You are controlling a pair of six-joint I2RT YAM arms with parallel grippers.
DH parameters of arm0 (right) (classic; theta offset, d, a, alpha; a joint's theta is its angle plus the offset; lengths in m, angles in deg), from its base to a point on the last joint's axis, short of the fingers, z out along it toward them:
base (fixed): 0 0 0 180
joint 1: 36.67 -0.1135 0.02 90
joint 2: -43.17 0 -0.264 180
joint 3: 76.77 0 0.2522 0
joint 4: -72.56 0 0.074 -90
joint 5: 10.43 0 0 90
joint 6: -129.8 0.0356 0 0
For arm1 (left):
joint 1: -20.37 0.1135 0.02 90
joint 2: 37.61 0 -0.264 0
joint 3: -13.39 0 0.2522 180
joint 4: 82.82 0 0.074 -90
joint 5: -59.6 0 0 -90
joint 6: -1.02 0.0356 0 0
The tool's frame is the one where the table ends.
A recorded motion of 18 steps. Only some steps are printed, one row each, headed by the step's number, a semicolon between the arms.
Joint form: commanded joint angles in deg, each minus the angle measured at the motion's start. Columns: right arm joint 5, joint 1, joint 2, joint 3, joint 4, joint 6; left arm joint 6, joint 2, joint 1, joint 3, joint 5, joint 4.
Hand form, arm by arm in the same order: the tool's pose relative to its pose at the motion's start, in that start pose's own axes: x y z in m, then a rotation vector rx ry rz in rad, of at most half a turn. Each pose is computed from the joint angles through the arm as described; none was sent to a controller.
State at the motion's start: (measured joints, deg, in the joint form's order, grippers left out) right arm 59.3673 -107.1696 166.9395 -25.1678 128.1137 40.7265; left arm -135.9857 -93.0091 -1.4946 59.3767 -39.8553 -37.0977
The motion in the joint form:
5: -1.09 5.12 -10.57 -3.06 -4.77 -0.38; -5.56 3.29 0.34 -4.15 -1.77 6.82
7: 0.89 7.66 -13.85 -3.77 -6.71 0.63; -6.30 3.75 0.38 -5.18 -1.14 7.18
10: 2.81 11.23 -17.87 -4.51 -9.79 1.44; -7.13 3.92 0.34 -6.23 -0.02 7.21
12: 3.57 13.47 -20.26 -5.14 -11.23 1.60; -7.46 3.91 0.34 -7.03 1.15 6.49
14: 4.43 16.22 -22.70 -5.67 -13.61 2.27; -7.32 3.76 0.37 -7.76 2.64 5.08
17: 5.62 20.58 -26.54 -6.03 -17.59 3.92; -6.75 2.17 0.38 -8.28 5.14 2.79
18: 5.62 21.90 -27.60 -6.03 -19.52 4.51; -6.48 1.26 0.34 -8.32 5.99 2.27
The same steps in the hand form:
5: -0.0354 -0.0365 -0.0123 0.1048 -0.0377 0.0323; 0.0209 0.0248 0.0022 -0.1233 0.0599 -0.0778
7: -0.0454 -0.0516 -0.0157 0.1127 -0.0461 0.0632; 0.0252 0.0286 0.0038 -0.1293 0.0776 -0.0892
10: -0.0558 -0.0727 -0.0204 0.1392 -0.0466 0.0925; 0.0297 0.0316 0.0062 -0.1294 0.1021 -0.1019
12: -0.0613 -0.0861 -0.0247 0.1638 -0.0502 0.1056; 0.0324 0.0329 0.0086 -0.1182 0.1186 -0.1091
14: -0.0651 -0.1018 -0.0291 0.1951 -0.0409 0.1269; 0.0341 0.0329 0.0112 -0.0949 0.1331 -0.1106
17: -0.0723 -0.1262 -0.0367 0.2476 -0.0325 0.1725; 0.0355 0.0308 0.0168 -0.0644 0.1653 -0.1046
18: -0.0730 -0.1335 -0.0390 0.2699 -0.0180 0.1865; 0.0362 0.0300 0.0191 -0.0601 0.1819 -0.0995

